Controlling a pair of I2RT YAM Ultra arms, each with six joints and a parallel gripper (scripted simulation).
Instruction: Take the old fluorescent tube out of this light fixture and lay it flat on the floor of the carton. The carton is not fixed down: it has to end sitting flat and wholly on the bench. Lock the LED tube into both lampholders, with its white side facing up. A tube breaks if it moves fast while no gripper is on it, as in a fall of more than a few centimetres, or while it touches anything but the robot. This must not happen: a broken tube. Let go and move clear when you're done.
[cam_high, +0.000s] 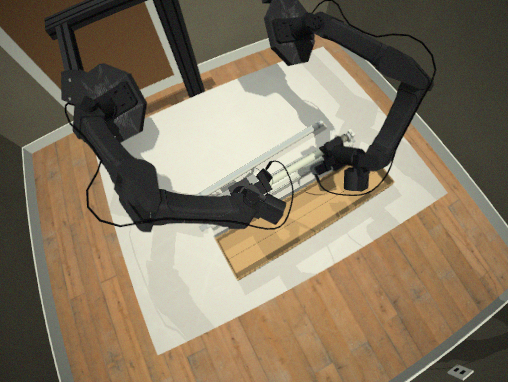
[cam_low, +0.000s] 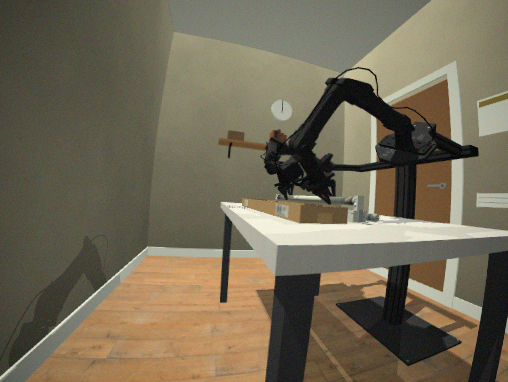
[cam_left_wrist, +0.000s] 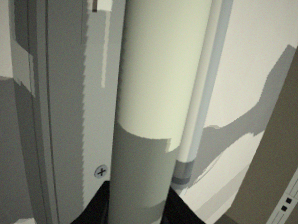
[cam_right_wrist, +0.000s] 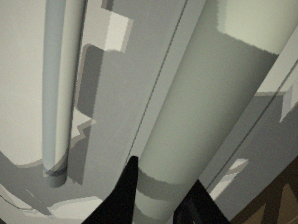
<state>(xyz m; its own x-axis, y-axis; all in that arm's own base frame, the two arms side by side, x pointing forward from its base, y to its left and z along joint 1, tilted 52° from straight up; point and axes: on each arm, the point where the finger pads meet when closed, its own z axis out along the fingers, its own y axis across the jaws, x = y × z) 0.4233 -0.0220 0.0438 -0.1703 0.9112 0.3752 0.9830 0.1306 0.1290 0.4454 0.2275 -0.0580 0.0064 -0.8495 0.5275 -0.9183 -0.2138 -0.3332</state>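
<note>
Now: right hand 17 cm to the right of the old fluorescent tube and 1 cm past it. Also, from my right hand: LED tube (14 cm to the left, 12 cm behind, 5 cm below); then brown carton (19 cm to the left, 14 cm ahead, 4 cm below).
</note>
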